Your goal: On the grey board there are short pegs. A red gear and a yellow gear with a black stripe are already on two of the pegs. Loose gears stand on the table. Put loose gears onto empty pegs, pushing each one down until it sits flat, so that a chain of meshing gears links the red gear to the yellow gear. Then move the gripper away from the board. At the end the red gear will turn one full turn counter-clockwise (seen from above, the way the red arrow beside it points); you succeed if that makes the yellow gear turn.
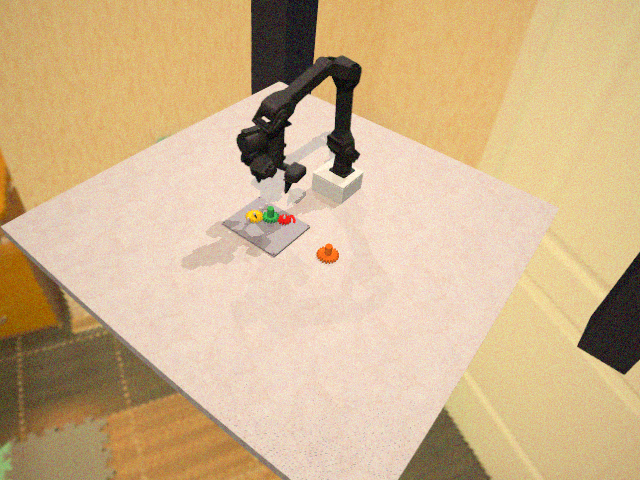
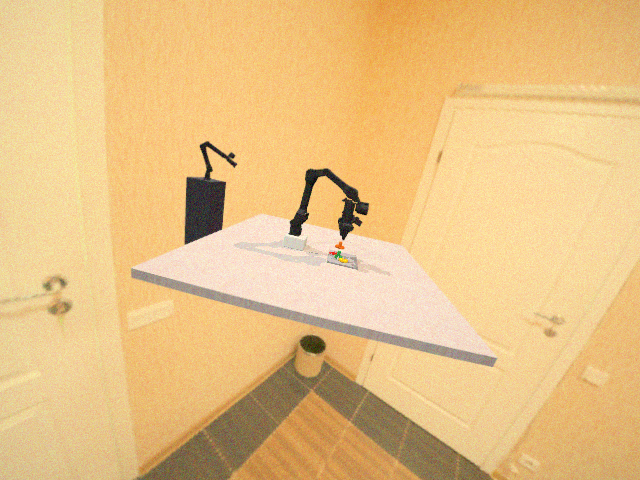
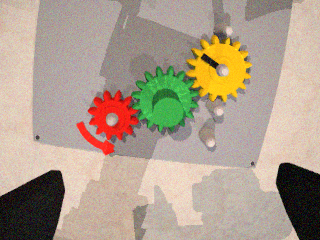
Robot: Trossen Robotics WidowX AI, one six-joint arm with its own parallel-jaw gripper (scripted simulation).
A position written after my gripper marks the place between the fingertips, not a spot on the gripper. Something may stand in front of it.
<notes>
My gripper (image 1: 272,187) is open, with nothing in its grasp. Also in view: a green gear (image 3: 165,100), a red gear (image 3: 114,104) and a yellow gear (image 3: 204,65).
My gripper shows as well in image 3 (image 3: 173,180).
</notes>
